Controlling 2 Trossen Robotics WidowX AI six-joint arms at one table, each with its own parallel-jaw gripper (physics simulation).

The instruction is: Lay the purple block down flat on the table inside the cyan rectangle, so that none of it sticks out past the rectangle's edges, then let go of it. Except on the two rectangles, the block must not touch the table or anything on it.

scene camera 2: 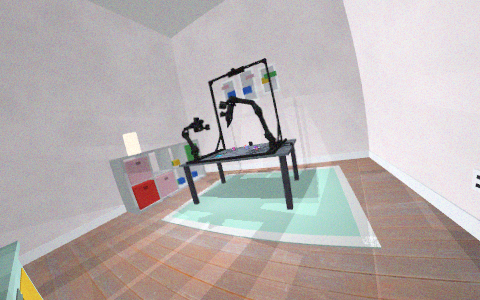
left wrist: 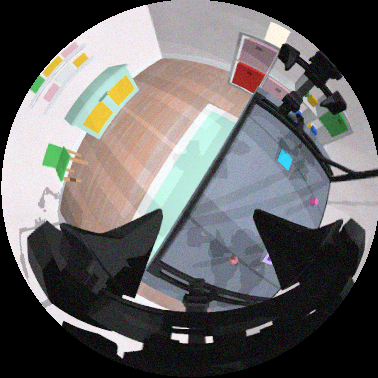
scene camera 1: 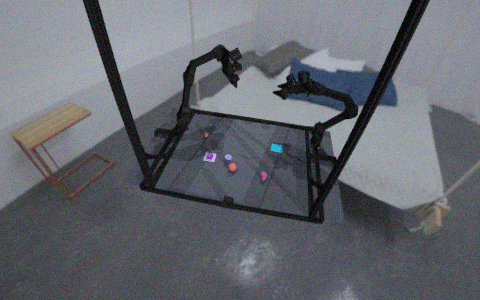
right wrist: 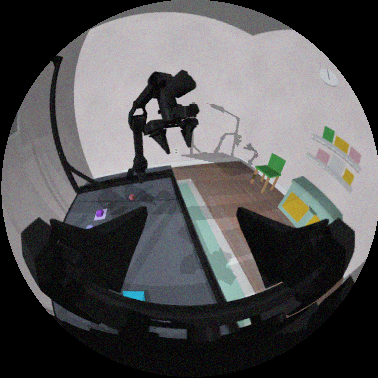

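Pixels of known places: left gripper, between the fingertips: [scene camera 2: 227,127] [left wrist: 209,213] [scene camera 1: 234,84] [right wrist: 179,149]; right gripper, between the fingertips: [scene camera 2: 206,129] [left wrist: 304,85] [scene camera 1: 275,89] [right wrist: 192,211]; left arm's base, origin of its link: [scene camera 2: 273,147] [left wrist: 195,285] [scene camera 1: 182,125] [right wrist: 141,176]; right arm's base, origin of its link: [scene camera 2: 196,158] [left wrist: 281,111] [scene camera 1: 315,142].
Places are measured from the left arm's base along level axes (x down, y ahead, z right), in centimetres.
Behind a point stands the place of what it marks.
The small purple block [scene camera 1: 210,156] @[x 0.0, y 10.6, z 34.8 cm] [right wrist: 100,213] @[x 0.5, y 12.1, z 33.0 cm] sits on a pale lilac rectangle [scene camera 1: 205,159] @[x 1.8, y 7.4, z 34.6 cm] [right wrist: 104,217] @[x 2.1, y 14.6, z 32.1 cm] at the left part of the table in scene camera 1. In the left wrist view the block is mostly hidden behind a finger. The cyan rectangle [scene camera 1: 276,148] @[x 1.8, y 54.2, z 39.3 cm] [left wrist: 285,159] @[x 1.8, y 54.4, z 39.4 cm] [right wrist: 134,295] @[x 1.8, y 53.1, z 37.3 cm] lies bare on the table, right of the block in scene camera 1. My left gripper [scene camera 1: 236,84] @[x -26.6, y 37.5, z 0.0 cm] [left wrist: 209,213] @[x -26.6, y 37.5, z 0.0 cm] is open and empty, high above the table's back edge, fingers pointing down. My right gripper [scene camera 1: 279,93] @[x -30.0, y 58.4, z 18.5 cm] [right wrist: 192,211] @[x -30.0, y 58.4, z 18.5 cm] is open and empty, raised above the back edge, pointing left.
In scene camera 1 a lavender piece [scene camera 1: 228,157] @[x -2.2, y 20.1, z 40.9 cm] and an orange-red ball [scene camera 1: 232,167] @[x -2.3, y 19.7, z 49.2 cm] stand between the rectangles, nearer the front. A magenta piece [scene camera 1: 263,176] @[x -1.8, y 34.2, z 60.5 cm] [left wrist: 313,201] @[x -1.4, y 35.0, z 57.5 cm] stands front right. A small red ball [scene camera 1: 206,134] @[x -0.8, y 13.4, z 15.0 cm] [left wrist: 234,260] @[x -1.3, y 14.1, z 13.9 cm] [right wrist: 131,197] @[x -0.4, y 14.8, z 14.4 cm] lies behind the purple block. A black frame [scene camera 1: 270,123] @[x 1.1, y 61.9, z 14.6 cm] surrounds the table.
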